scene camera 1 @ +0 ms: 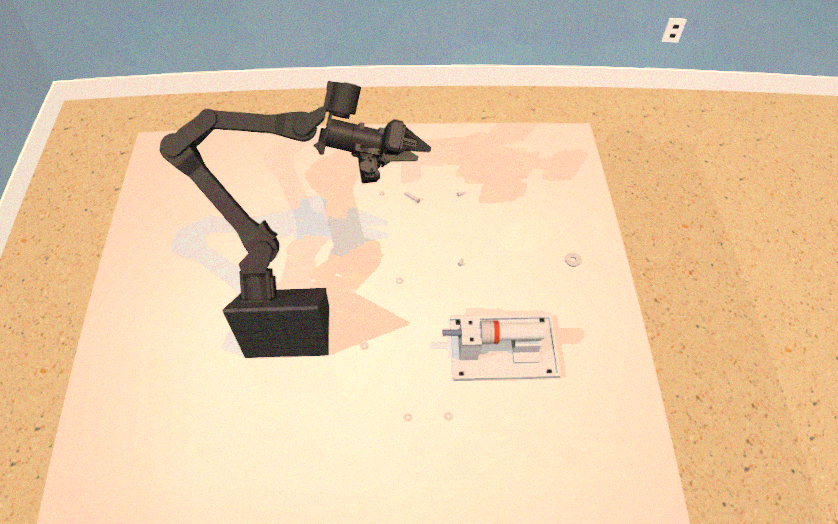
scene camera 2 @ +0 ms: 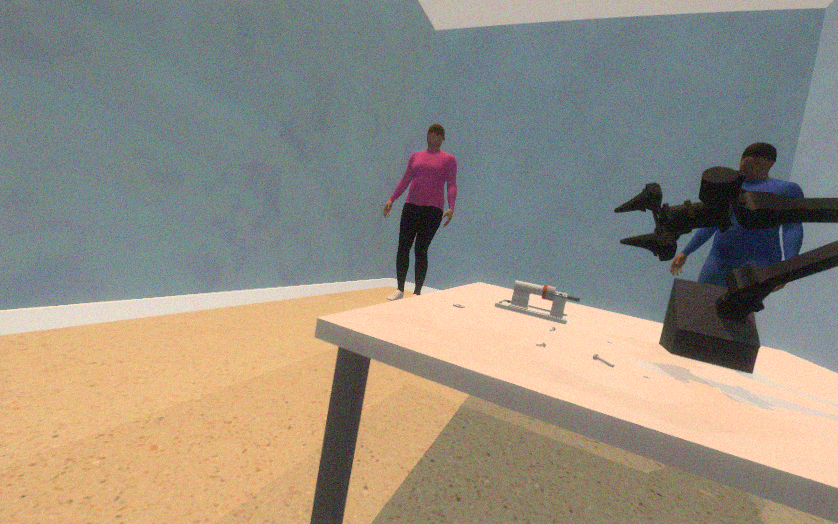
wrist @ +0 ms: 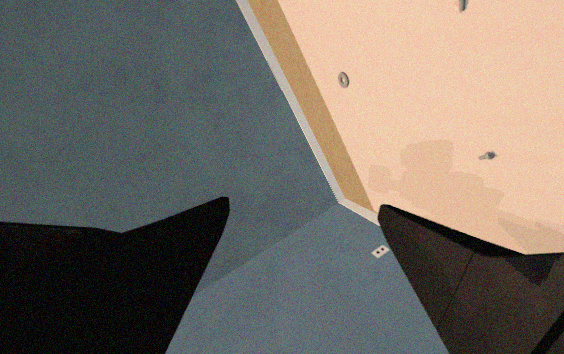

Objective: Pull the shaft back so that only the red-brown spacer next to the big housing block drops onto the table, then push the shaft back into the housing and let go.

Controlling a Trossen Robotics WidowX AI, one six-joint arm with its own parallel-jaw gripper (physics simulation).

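Places are measured from the arm's base along level axes (x back, y up, z left), in centimetres.
Pixels of known places: gripper, fingertip midpoint: (scene camera 1: 424,154) (scene camera 2: 617,225) (wrist: 303,207); arm's base, link origin: (scene camera 1: 258,299) (scene camera 2: 730,310).
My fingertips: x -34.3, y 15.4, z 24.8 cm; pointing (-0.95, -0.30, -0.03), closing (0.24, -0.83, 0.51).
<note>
Ahead of a thing's pixels: the offset from my fingertips to its top centre. "spot": to the spot under its first point. Level surfaces: height alone.
The red-brown spacer (scene camera 1: 496,331) (scene camera 2: 546,291) is a thin ring against the end of the big pale cylindrical housing (scene camera 1: 522,330) (scene camera 2: 528,288). A paler ring section {spot: dy -19.9, dx -12.4, dz -30.6 cm} (scene camera 1: 487,331) lies between it and the smaller upright block {spot: dy -24.0, dx -9.2, dz -32.6 cm} (scene camera 1: 470,349) (scene camera 2: 558,305). The dark shaft {spot: dy -21.4, dx -5.0, dz -29.9 cm} (scene camera 1: 450,332) (scene camera 2: 572,299) sticks out of that block on the arm's side; its inner part is hidden. All sit on a flat base plate (scene camera 1: 494,368) (scene camera 2: 530,311). My gripper (scene camera 1: 423,153) (scene camera 2: 619,226) (wrist: 303,207) is open and empty, high above the table's far part, well away from the fixture. The wrist view does not show the fixture.
On the table {dy -29.9 cm} (scene camera 1: 278,444) (scene camera 2: 420,333) lie a washer {dy -29.5, dx -36.5, dz -6.6 cm} (scene camera 1: 573,259) (scene camera 2: 458,305) (wrist: 343,79), a long screw {dy -28.3, dx +2.0, dz +13.2 cm} (scene camera 1: 412,197) (scene camera 2: 603,359), small screws {dy -28.7, dx -9.3, dz -6.9 cm} (scene camera 1: 461,262) {dy -28.7, dx -10.7, dz +14.2 cm} (scene camera 1: 461,194) and several small rings. A person in pink (scene camera 2: 434,179) and a person in blue (scene camera 2: 735,250) stand beyond the table.
</note>
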